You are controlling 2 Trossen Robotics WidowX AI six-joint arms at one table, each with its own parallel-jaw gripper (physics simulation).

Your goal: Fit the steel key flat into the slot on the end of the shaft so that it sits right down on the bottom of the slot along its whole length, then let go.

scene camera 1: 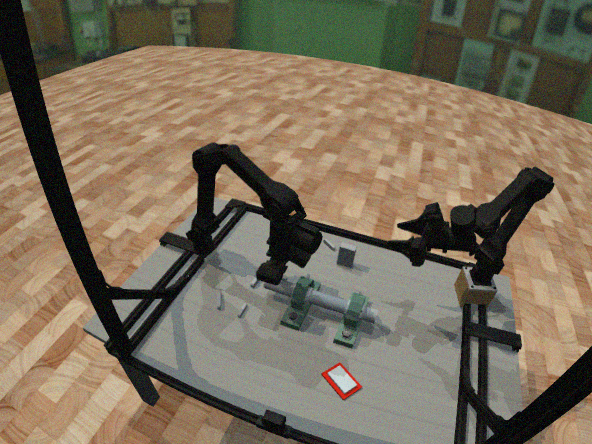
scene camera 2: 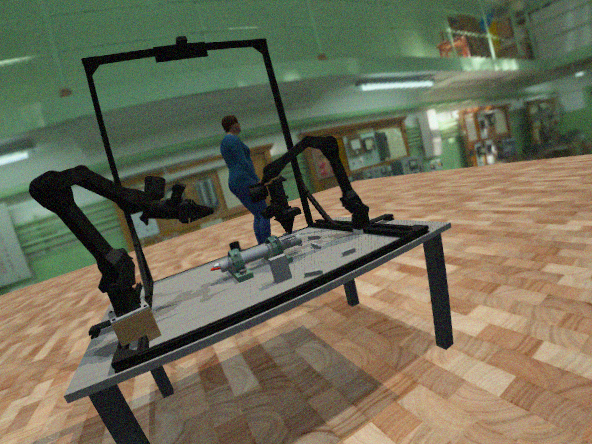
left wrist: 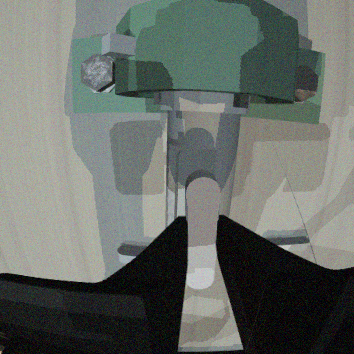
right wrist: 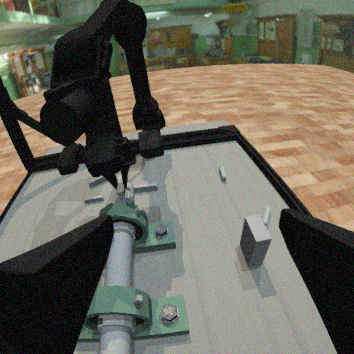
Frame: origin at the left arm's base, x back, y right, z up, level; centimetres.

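Where they show: left gripper, between the fingertips: (scene camera 2: 289,233) (left wrist: 199,224) (right wrist: 121,187); right gripper, between the fingertips: (scene camera 1: 392,233) (scene camera 2: 213,210) (right wrist: 196,221); left arm's base, origin of its link: (scene camera 1: 203,249) (scene camera 2: 362,226); right arm's base, origin of its link: (scene camera 1: 480,278) (scene camera 2: 127,309).
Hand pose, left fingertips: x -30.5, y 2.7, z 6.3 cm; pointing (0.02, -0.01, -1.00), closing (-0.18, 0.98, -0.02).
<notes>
Each offset is from my left fingertips to the top centre of the thing.
The left gripper (scene camera 1: 263,280) (scene camera 2: 289,231) (left wrist: 202,221) (right wrist: 121,186) points down over the slotted end of the shaft. It is shut on the steel key @(dx +0.5, dy +0.1, dz +0.9 cm) (left wrist: 202,200), a grey bar with rounded ends. In the left wrist view the key lines up with the shaft @(dx -12.8, dy -1.5, dz -0.9 cm) (scene camera 1: 330,303) (scene camera 2: 255,253) (right wrist: 120,255) and covers much of the slot; a shadow lies on the shaft past its far end. The key's height over the slot bottom cannot be told. The right gripper (scene camera 1: 400,226) (scene camera 2: 212,211) (right wrist: 197,215) is open and empty, raised beyond the shaft's other end.
Two green bearing blocks (scene camera 1: 302,295) (scene camera 1: 356,310) (left wrist: 200,45) carry the shaft. A grey block @(dx -11.6, dy -23.7, dz -0.6 cm) (scene camera 1: 346,255) (scene camera 2: 280,268) (right wrist: 255,242) stands beside it. Several loose bars @(dx +13.3, dy +11.3, dz -6.6 cm) (scene camera 1: 221,300) @(dx +5.5, dy +10.4, dz -7.0 cm) (scene camera 1: 242,310) @(dx +12.6, dy -22.5, dz -6.6 cm) (scene camera 2: 349,252) (right wrist: 222,173) lie around. A red-rimmed tray @(dx -28.3, dy +16.7, dz -6.8 cm) (scene camera 1: 351,391) lies near the front.
</notes>
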